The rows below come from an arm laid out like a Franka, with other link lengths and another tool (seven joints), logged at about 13 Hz.
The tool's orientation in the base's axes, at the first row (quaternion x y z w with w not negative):
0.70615, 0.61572, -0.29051, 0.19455
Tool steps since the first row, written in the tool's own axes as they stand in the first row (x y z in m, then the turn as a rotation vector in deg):
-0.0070, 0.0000, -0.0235, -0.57, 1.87, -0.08
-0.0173, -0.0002, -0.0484, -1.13, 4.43, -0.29
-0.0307, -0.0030, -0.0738, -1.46, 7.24, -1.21
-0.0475, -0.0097, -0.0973, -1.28, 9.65, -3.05
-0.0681, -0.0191, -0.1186, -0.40, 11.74, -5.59
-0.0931, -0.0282, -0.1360, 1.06, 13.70, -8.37
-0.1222, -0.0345, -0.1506, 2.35, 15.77, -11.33
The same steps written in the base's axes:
0.0035, 0.0096, 0.0223, 1.81, -0.69, 0.28
0.0068, 0.0176, 0.0478, 4.32, -1.41, 0.59
0.0074, 0.0240, 0.0760, 7.21, -1.54, 1.26
0.0036, 0.0272, 0.1052, 9.91, -0.64, 2.34
-0.0035, 0.0267, 0.1354, 12.46, 1.28, 3.51
-0.0113, 0.0203, 0.1656, 14.97, 3.82, 4.50
-0.0171, 0.0085, 0.1961, 17.60, 6.33, 5.72

